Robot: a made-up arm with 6 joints.
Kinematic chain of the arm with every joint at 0, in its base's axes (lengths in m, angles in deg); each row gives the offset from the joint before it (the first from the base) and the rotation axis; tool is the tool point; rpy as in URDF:
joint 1: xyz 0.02 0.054 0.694 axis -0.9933 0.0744 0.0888
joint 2: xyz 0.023 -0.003 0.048 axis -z
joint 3: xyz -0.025 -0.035 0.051 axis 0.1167 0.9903 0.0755
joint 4: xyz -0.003 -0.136 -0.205 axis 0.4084 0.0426 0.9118
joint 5: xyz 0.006 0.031 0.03 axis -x
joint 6: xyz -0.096 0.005 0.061 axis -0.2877 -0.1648 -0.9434
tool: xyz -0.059 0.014 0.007 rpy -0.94 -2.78 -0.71
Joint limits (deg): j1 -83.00..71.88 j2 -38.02..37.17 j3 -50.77..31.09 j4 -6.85..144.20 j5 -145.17..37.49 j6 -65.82..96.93
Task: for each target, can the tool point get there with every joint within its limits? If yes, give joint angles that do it. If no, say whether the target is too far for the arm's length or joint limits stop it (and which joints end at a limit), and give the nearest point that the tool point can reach.
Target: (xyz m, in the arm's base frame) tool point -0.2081 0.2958 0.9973
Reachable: no: joint limits stop it (at a limit: joint 1, joint 3) | nearest point -0.1722 0.0772 0.8909 | short by 0.246 m
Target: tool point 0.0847 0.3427 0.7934
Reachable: no: joint limits stop it (at a limit: joint 1, joint 2, joint 4, joint 5) | nearest point -0.0277 0.1637 0.6760 | short by 0.242 m
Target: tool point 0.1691 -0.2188 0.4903
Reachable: yes | joints -27.43 5.69 -31.02 115.98 -62.33 -32.10
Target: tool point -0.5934 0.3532 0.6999
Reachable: no: too far | nearest point -0.2914 0.1808 0.6271 | short by 0.355 m
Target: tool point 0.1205 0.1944 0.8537
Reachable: no: joint limits stop it (at a limit: joint 1, joint 2, joint 3) | nearest point 0.0358 0.0403 0.9064 | short by 0.184 m
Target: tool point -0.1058 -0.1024 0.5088
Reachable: yes | joints -44.15 20.92 -21.89 69.51 -43.86 76.75
